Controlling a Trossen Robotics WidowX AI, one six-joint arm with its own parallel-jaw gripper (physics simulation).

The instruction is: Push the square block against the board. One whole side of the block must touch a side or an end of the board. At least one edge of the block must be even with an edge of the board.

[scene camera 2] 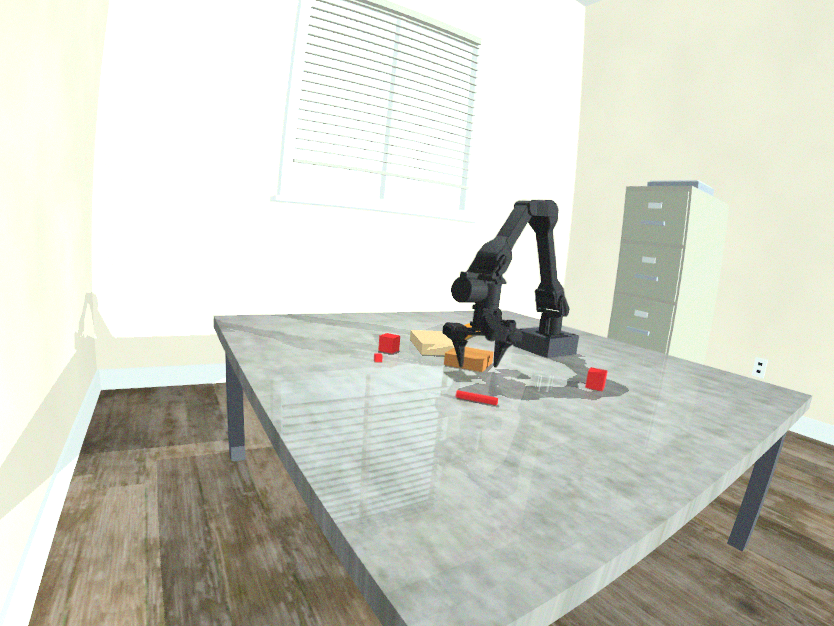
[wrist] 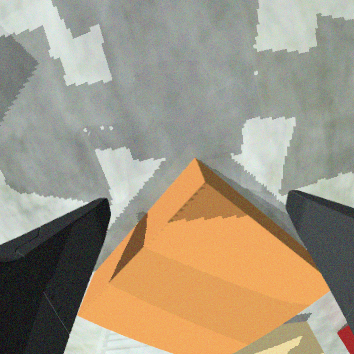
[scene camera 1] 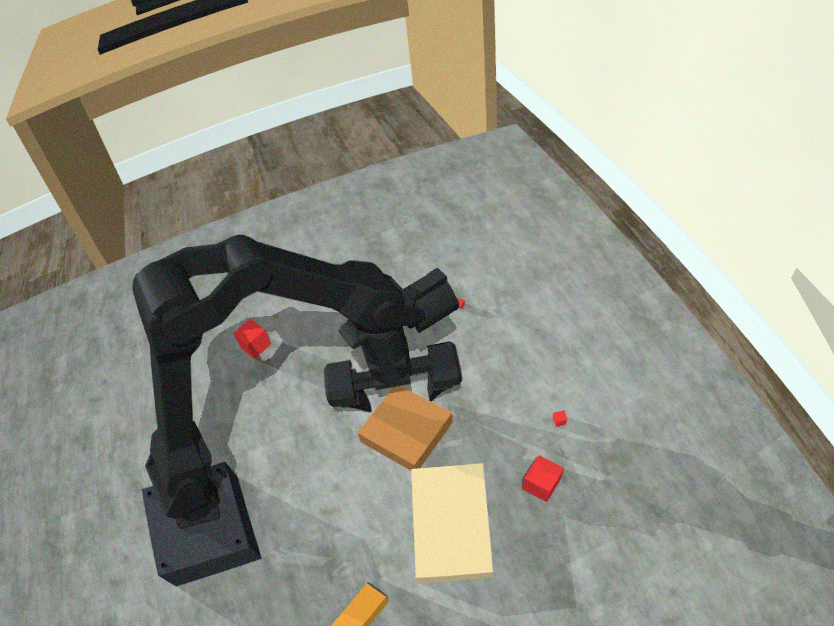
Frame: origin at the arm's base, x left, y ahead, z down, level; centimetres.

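Seen in the pictures: gripper, fingertip midpoint: [scene camera 2: 478, 367] [wrist: 198, 202] [scene camera 1: 400, 404]; arm's base at its link origin: [scene camera 2: 549, 333] [scene camera 1: 195, 503].
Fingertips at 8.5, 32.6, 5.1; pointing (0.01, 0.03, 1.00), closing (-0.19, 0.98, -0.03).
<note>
Pixels of each thing's middle, then the offset from my fingertips to it, as dx, dy, dz. "pt": a spot on its surface instead.
- square block at the middle of its body: [wrist: 205, 284] [scene camera 1: 405, 427] [scene camera 2: 469, 358] -4.7, -0.6, -0.9
- board at the middle of its body: [scene camera 1: 451, 522] [scene camera 2: 432, 342] -21.0, +0.2, -0.9
- tiny red cube at the middle of its body: [scene camera 1: 560, 418] [scene camera 2: 378, 357] -11.8, +20.8, -0.2
- red cylinder at the middle of its body: [scene camera 1: 441, 296] [scene camera 2: 476, 397] +17.1, +13.2, -0.1
- orange bar at a spot on its surface: [scene camera 1: 362, 606] pt -28.6, -14.4, -2.5
The square block [scene camera 1: 406, 431] [scene camera 2: 469, 359] [wrist: 215, 270] is orange and lies flat, turned at an angle to the board. The board [scene camera 1: 451, 522] [scene camera 2: 429, 342] is pale cream and lies flat; part of the board [wrist: 287, 341] shows at the bottom of the wrist view. In scene camera 1, one corner of the block is at or very near the board's upper left corner; whether they touch is unclear. No whole side of the block lies along the board. My gripper [scene camera 1: 400, 402] [scene camera 2: 479, 365] [wrist: 198, 202] is open and low, its fingers spread either side of the block's far corner.
One red cube [scene camera 1: 542, 478] [scene camera 2: 389, 343] and a tiny red cube [scene camera 1: 559, 418] [scene camera 2: 377, 357] are right of the board in scene camera 1. Another red cube [scene camera 1: 252, 338] [scene camera 2: 596, 378] is left of the gripper. A red cylinder [scene camera 1: 460, 303] [scene camera 2: 476, 397] and orange bar [scene camera 1: 362, 606] lie apart.
</note>
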